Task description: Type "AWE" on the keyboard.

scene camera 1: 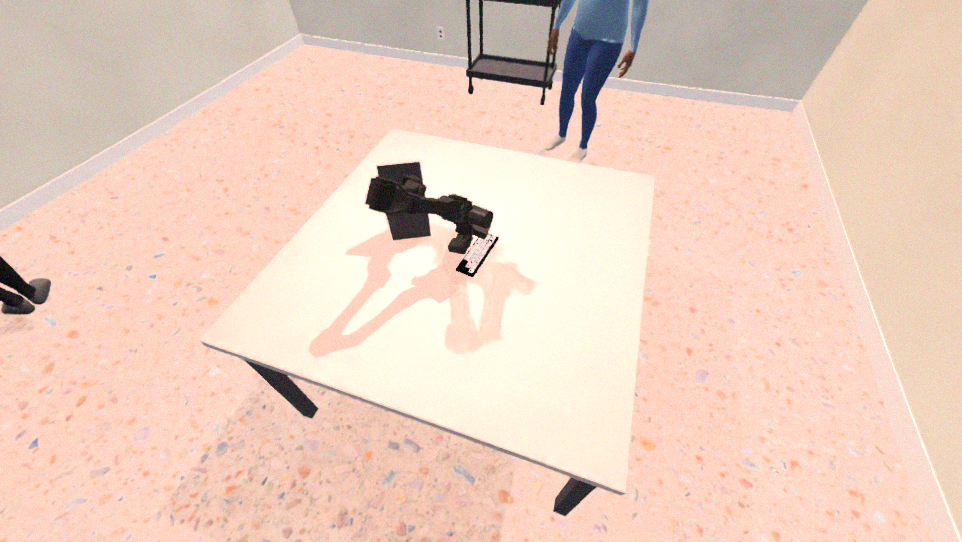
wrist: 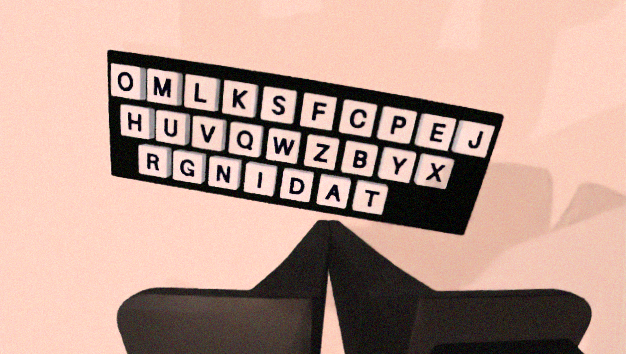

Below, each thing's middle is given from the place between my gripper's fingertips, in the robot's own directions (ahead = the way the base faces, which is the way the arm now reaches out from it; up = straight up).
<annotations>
Right now the W key (wrist: 283, 145) is 40 mm below my hand, 30 mm ahead of it and 20 mm to the left of it. From my hand the other things lie so: E key (wrist: 434, 131): 60 mm to the right, 40 mm below, 30 mm ahead.
</annotations>
